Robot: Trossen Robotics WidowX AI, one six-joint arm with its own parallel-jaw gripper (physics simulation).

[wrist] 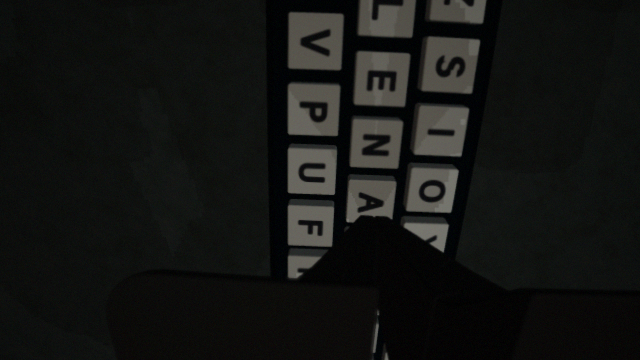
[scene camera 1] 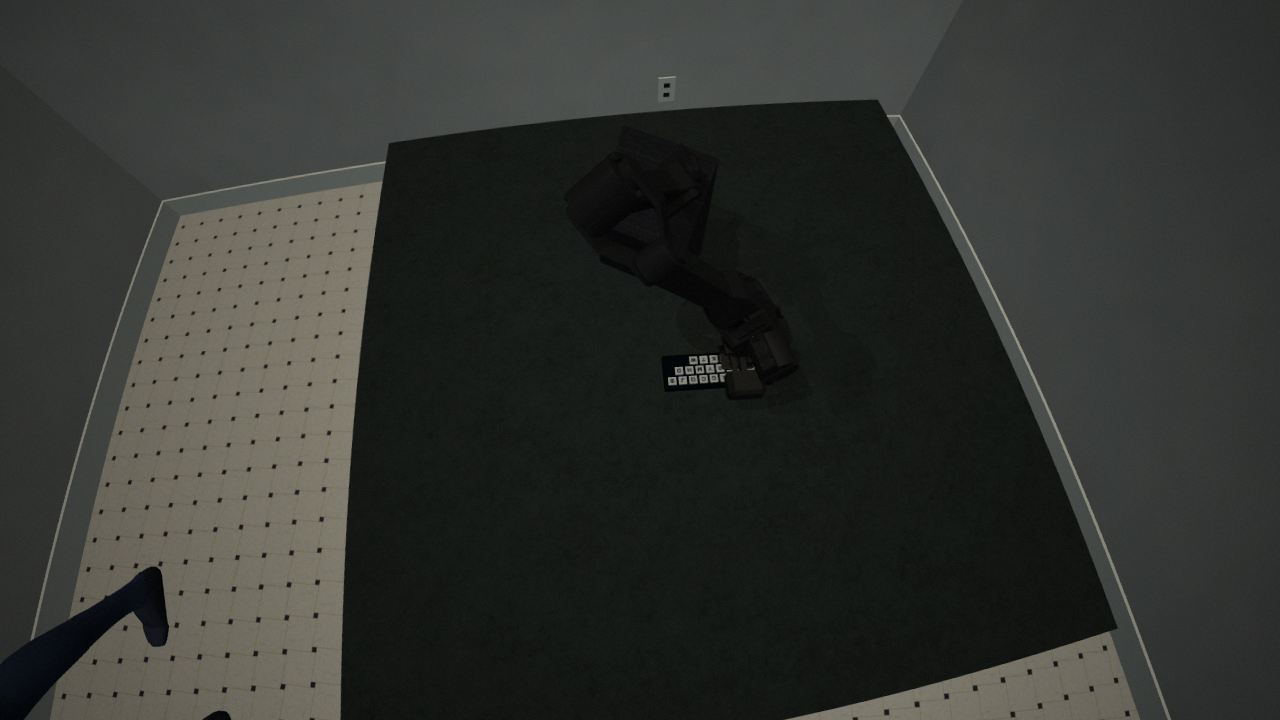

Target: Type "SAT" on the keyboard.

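Pixels of known places: gripper, fingertip midpoint: [wrist: 371,230] [scene camera 1: 728,365]; arm's base, link origin: [scene camera 1: 682,176].
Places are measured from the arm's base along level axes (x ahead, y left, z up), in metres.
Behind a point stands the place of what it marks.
Observation:
A black keyboard [scene camera 1: 667,367] @[y -0.126, x 0.231, z -0.210 m] [wrist: 277,150] @[y 0.003, x 0.257, z -0.211 m] with white letter keys lies on the dark table. In scene camera 1 the arm hides its right part. In the wrist view the S key [wrist: 450,66] @[y 0.013, x 0.313, z -0.205 m] is at the upper right, and the A key [wrist: 371,197] @[y -0.019, x 0.281, z -0.205 m] is just above my fingertips. The T key cannot be made out in the wrist view. My gripper [wrist: 371,230] @[y -0.026, x 0.278, z -0.197 m] is shut with nothing between its fingers. Its tips overlap the lower edge of the A key in the wrist view; whether they touch it cannot be told.
The dark table [scene camera 1: 626,537] @[y -0.316, x 0.474, z -0.223 m] spreads around the keyboard. The arm's base stands near the table's back edge, by a wall with an outlet [scene camera 1: 666,88]. A person's leg in blue [scene camera 1: 80,631] shows over the tiled floor [scene camera 1: 232,429] at the lower left.

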